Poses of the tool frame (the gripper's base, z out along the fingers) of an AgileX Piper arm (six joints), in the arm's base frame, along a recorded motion.
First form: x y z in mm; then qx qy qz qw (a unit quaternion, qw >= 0).
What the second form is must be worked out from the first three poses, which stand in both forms.
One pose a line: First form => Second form
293 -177 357 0.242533 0.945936 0.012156 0.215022 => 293 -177 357 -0.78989 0.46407 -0.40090 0.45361 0.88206 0.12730
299 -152 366 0.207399 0.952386 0.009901 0.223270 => 299 -152 366 -0.81427 0.39947 -0.42117 0.39063 0.91378 0.11147
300 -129 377 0.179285 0.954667 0.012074 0.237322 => 300 -129 377 -0.82307 0.34805 -0.44880 0.33658 0.93542 0.10815
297 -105 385 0.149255 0.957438 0.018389 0.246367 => 297 -105 385 -0.83405 0.29487 -0.46627 0.27674 0.95477 0.10876
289 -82 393 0.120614 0.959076 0.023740 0.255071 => 289 -82 393 -0.84078 0.24347 -0.48354 0.21925 0.96978 0.10707
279 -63 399 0.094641 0.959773 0.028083 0.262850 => 279 -63 399 -0.84391 0.19643 -0.49924 0.16690 0.98051 0.10366
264 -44 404 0.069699 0.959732 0.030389 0.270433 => 264 -44 404 -0.84402 0.15022 -0.51485 0.11735 0.98844 0.09603
